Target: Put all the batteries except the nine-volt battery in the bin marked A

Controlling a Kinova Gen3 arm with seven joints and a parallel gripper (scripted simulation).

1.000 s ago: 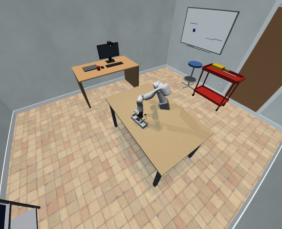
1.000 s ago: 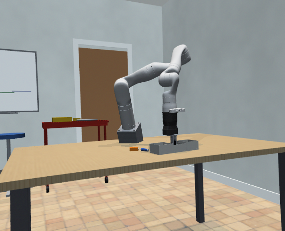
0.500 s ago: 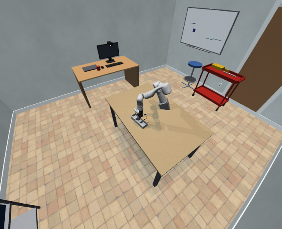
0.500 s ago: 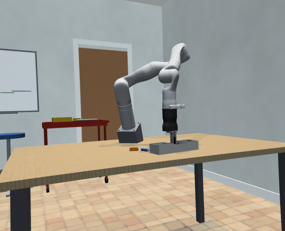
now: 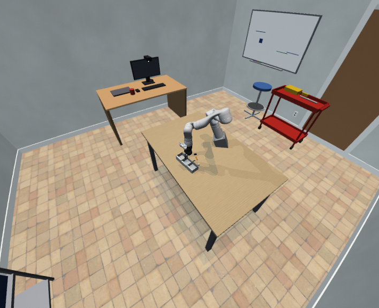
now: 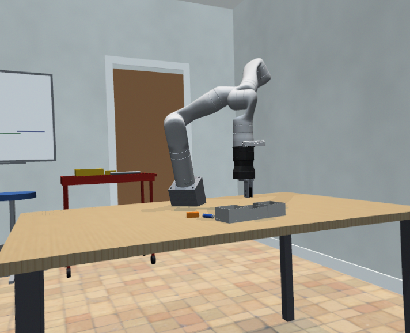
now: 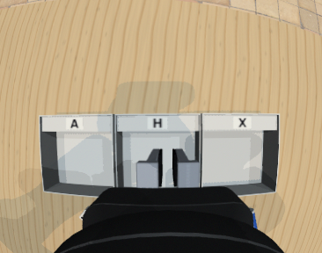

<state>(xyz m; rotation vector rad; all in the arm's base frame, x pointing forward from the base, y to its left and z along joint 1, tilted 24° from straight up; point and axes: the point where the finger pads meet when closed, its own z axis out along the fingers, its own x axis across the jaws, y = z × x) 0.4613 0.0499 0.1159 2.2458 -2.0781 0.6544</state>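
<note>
The blue cylindrical battery is 11 cm to the right of my hand, 10 cm behind it and 8 cm below it. Also, from my hand: white die 9 cm to the left, 9 cm behind, 8 cm below; black bolt 9 cm below, 7 cm behind, 3 cm to the left; bin row 7 cm below, 1 cm to the left.
</note>
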